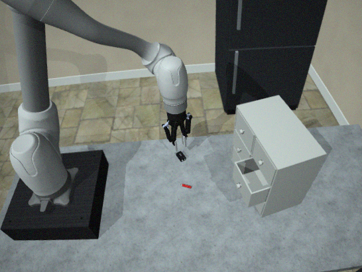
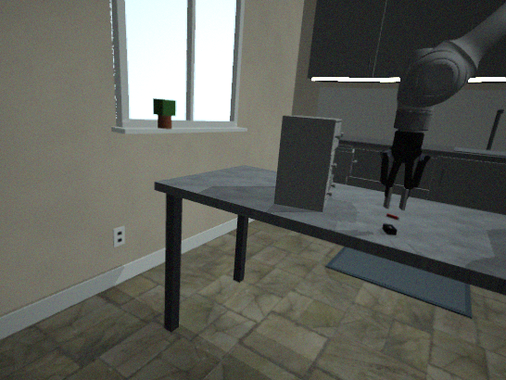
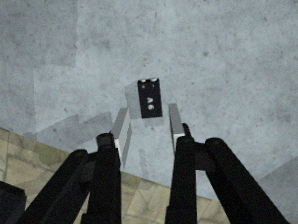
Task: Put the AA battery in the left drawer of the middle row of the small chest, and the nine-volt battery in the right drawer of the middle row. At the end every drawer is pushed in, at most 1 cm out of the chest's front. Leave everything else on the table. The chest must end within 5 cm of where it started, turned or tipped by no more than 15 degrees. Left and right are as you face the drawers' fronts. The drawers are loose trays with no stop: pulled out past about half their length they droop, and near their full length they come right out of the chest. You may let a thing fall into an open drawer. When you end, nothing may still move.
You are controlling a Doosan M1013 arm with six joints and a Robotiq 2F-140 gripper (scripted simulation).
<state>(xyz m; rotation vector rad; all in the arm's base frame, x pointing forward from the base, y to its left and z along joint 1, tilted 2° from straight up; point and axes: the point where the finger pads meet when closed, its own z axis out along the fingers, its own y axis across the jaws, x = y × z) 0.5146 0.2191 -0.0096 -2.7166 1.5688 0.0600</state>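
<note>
The black nine-volt battery lies 100 mm below my hand and 10 mm to the right of it.
</note>
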